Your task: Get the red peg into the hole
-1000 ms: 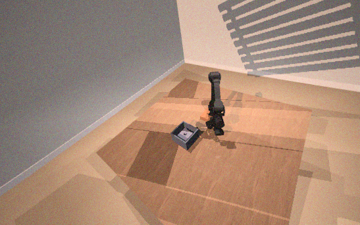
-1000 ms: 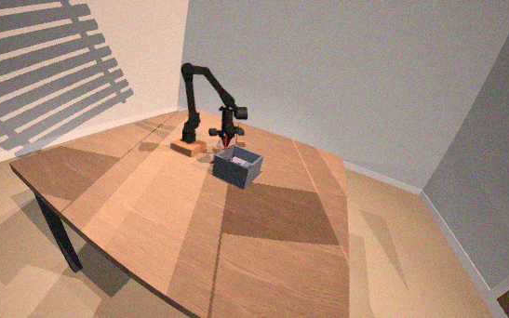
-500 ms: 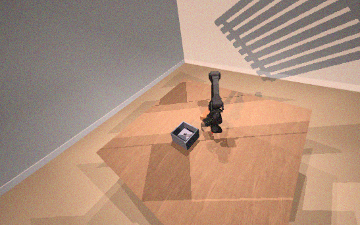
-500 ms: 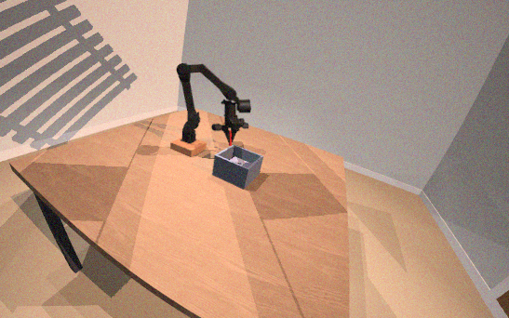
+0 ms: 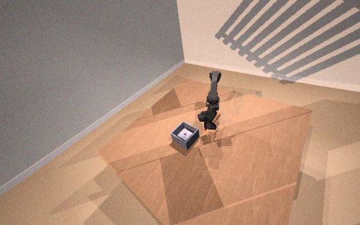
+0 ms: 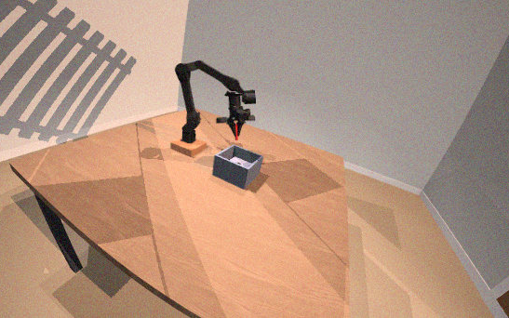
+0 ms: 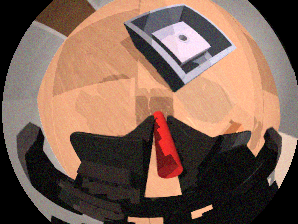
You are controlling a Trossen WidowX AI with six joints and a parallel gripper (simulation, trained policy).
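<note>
Now: gripper tip 70 mm short of the pale plate, 140 mm to the left of it and 70 mm above it. The rest, counted from my gripper tip: blue-grey box: 70 mm ahead, 140 mm to the right, 90 mm below; red peg: 10 mm behind, 10 mm to the left, 20 mm above.
</note>
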